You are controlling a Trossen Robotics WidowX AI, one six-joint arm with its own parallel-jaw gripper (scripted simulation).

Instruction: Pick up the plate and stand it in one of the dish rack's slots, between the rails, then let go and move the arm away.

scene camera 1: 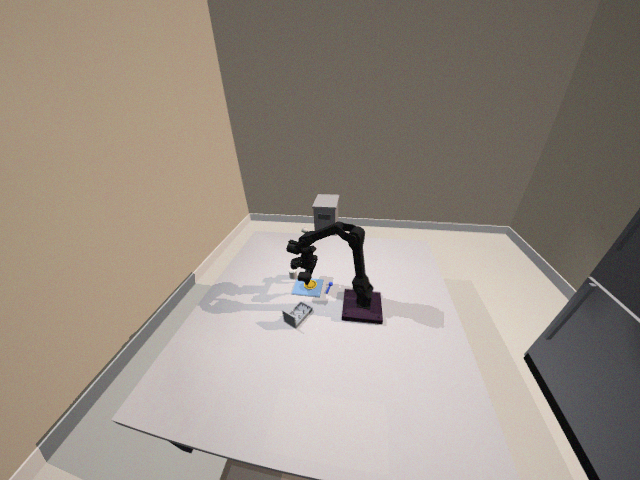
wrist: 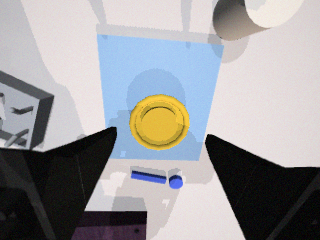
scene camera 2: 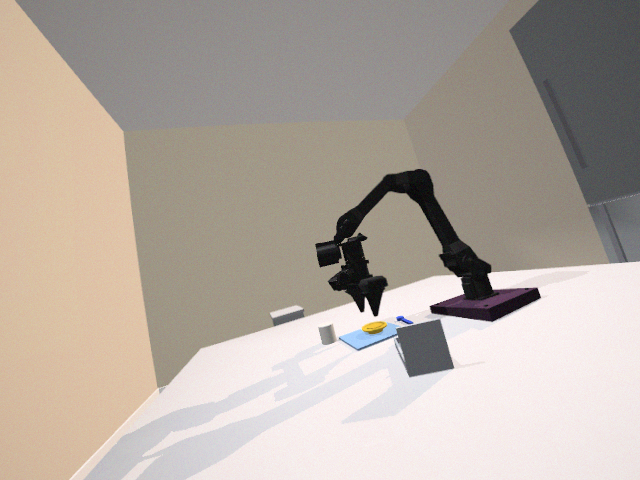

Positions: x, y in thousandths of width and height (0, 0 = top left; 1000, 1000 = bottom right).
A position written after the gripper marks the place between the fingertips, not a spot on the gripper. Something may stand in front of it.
The gripper (scene camera 2: 577, 655) is open, with nothing in its grasp. Also in view: a grey dish rack (scene camera 2: 662, 726) and a yellow plate (wrist: 495, 510).
The gripper also shows in the wrist view (wrist: 508, 565).
